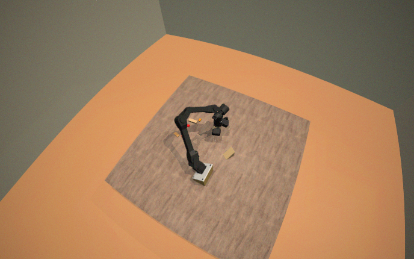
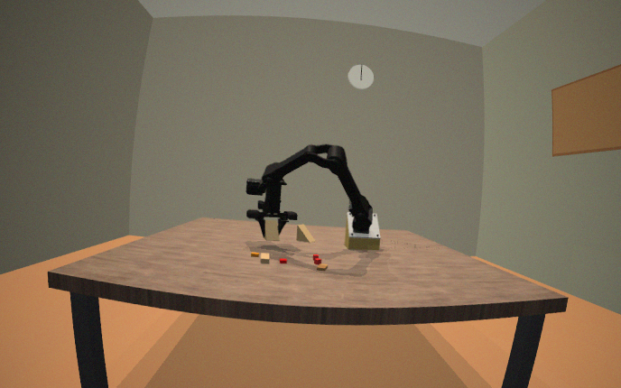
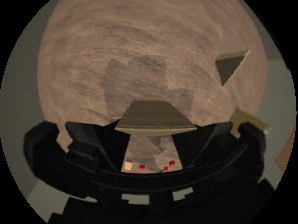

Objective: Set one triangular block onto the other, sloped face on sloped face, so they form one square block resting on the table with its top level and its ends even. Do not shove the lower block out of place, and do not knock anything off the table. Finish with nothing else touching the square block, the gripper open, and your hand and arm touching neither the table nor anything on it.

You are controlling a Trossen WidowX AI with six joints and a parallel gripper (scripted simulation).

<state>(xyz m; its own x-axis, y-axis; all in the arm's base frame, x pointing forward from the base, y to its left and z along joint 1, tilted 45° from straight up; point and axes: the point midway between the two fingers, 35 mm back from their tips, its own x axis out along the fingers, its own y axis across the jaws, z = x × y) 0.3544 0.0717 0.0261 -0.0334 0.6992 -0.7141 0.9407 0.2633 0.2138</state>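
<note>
Now: gripper tip 10 mm to the left of the triangular block and 10 mm below it. The rest, counted from my gripper tip: orange piece 30 mm ahead, 190 mm to the left, 30 mm below.
</note>
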